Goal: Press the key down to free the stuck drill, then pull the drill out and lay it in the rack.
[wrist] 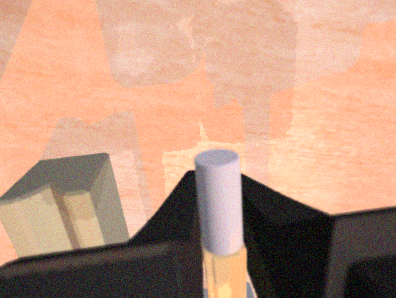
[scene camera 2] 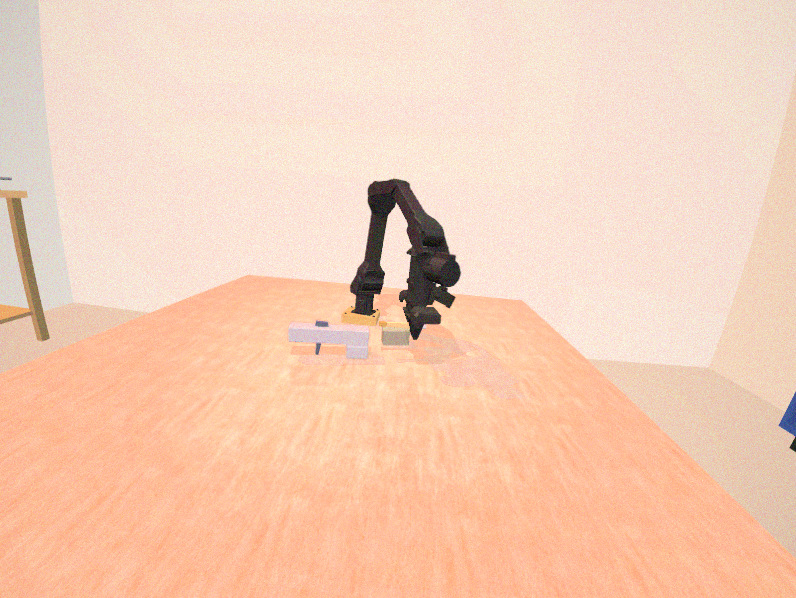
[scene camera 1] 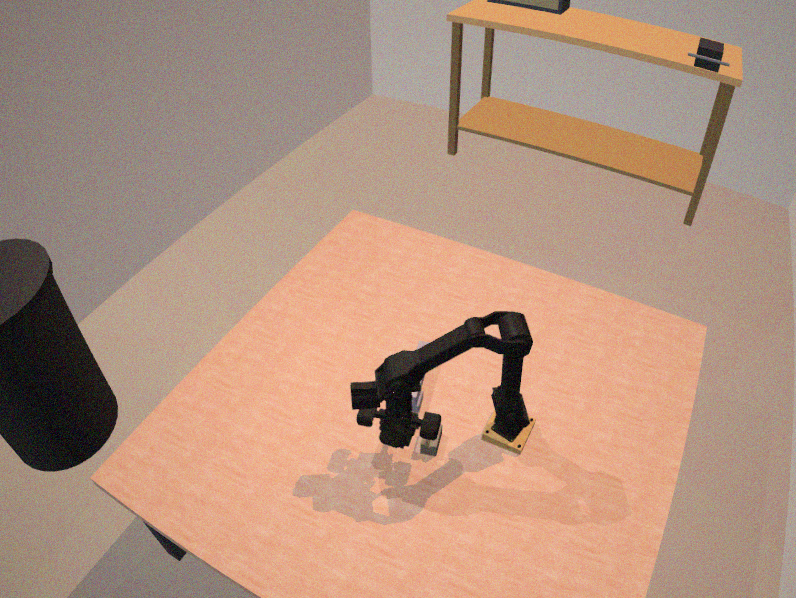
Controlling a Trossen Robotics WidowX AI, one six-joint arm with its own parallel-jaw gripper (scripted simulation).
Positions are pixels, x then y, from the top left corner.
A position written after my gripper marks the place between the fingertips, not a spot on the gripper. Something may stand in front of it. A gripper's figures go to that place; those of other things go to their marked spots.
Labels:
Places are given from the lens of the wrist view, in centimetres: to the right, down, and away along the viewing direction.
my gripper [wrist: 207, 177]: 0, 1, 11
olive rack [wrist: 67, 203]: -6, 2, 11

